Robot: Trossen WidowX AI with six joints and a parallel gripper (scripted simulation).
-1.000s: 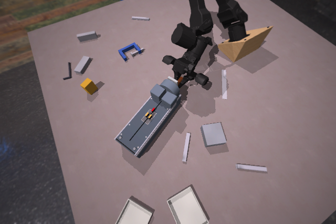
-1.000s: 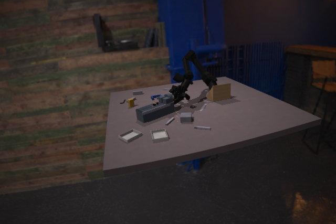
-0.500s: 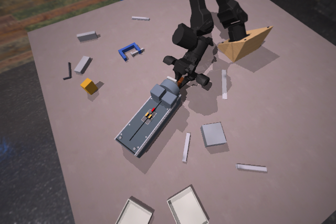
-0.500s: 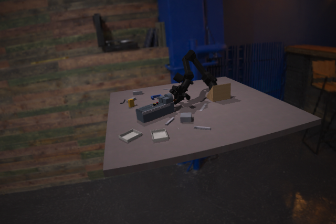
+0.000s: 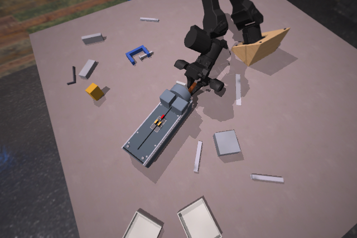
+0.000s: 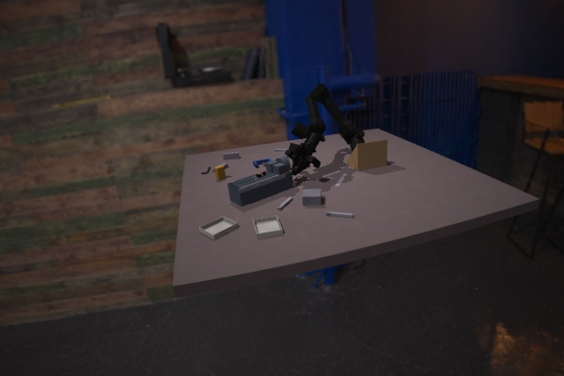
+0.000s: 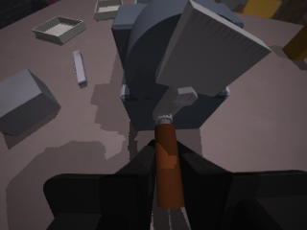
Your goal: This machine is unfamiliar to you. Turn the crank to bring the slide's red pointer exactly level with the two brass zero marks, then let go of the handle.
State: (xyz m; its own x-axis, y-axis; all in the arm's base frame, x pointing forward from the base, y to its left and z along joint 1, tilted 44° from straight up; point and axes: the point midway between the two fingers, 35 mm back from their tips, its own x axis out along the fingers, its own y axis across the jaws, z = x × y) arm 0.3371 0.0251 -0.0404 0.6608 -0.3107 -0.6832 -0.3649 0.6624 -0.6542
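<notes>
My gripper tip is now 130 mm short of the red pointer, 40 mm to the right of it and 40 mm below it. Round my gripper tip: grey block 220 mm to the left, 20 mm below, 10 mm behind; blue clamp 310 mm to the right, 60 mm ahead, 30 mm below; brown crank handle 20 mm behind, 20 mm above, 10 mm to the right.
</notes>
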